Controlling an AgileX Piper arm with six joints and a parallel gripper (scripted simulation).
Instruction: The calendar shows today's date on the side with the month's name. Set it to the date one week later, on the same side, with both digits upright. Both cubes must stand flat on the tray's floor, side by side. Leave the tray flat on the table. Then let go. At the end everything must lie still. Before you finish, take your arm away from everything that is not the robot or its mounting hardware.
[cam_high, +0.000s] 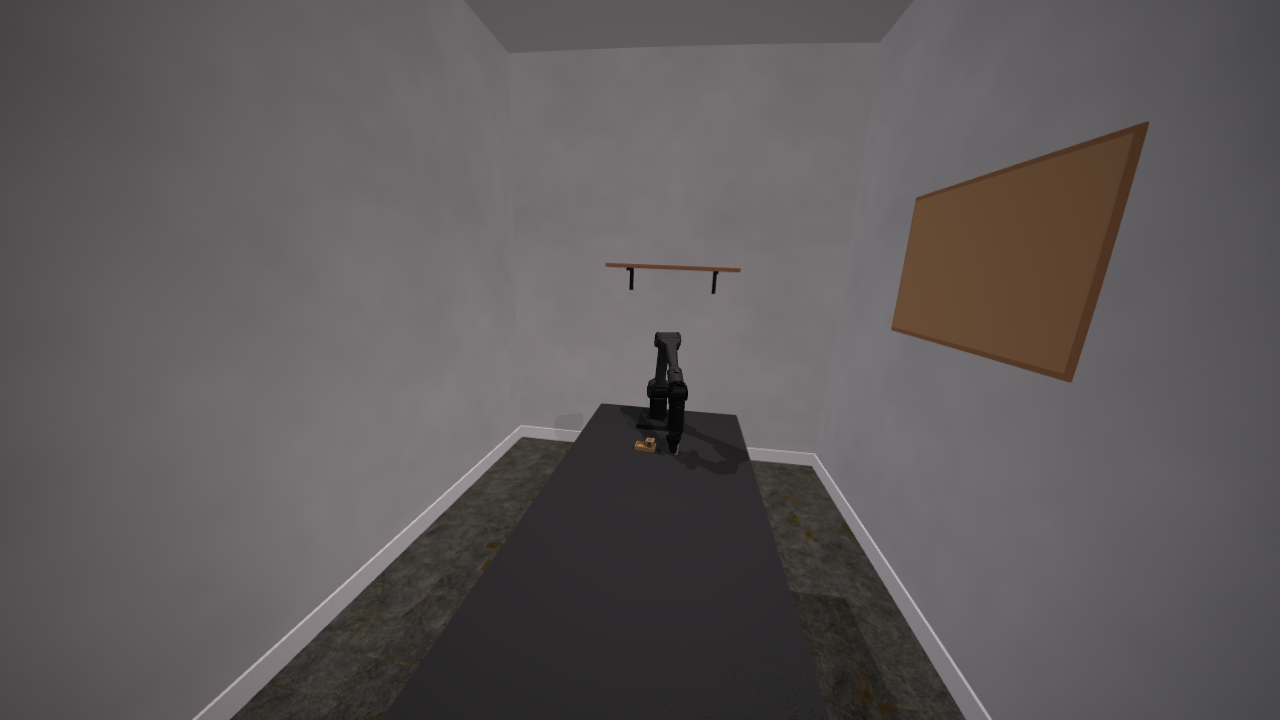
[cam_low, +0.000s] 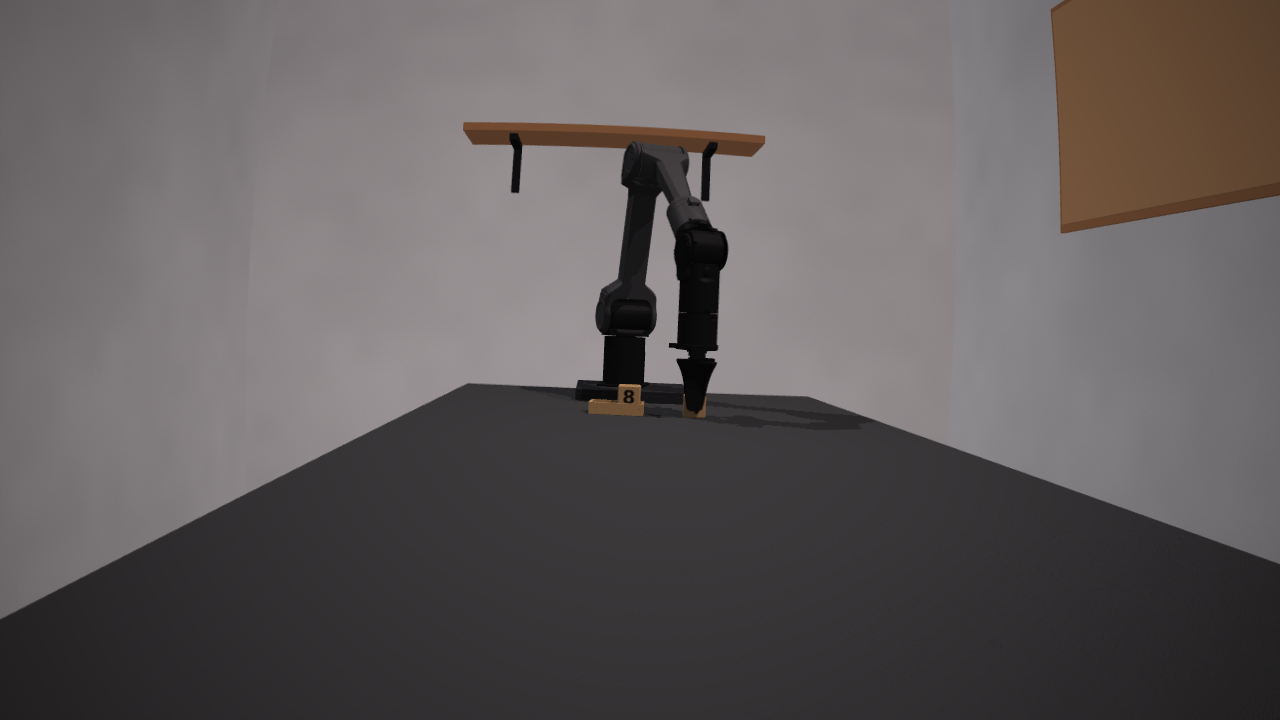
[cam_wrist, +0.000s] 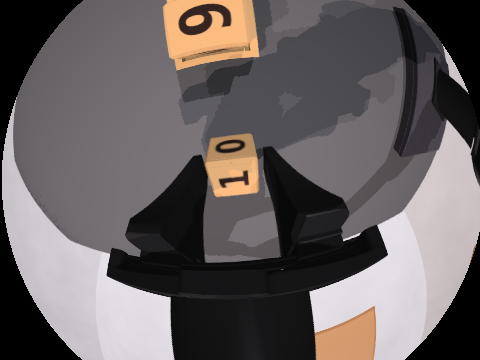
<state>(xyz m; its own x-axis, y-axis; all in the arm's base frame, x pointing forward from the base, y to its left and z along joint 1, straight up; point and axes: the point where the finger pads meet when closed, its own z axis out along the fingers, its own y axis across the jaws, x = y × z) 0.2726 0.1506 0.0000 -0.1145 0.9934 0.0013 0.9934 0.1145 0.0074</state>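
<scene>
Now: hand right at the wooden cube. Also, from my hand: wooden tray: 10 mm ahead, 110 mm to the right, 10 mm below.
</scene>
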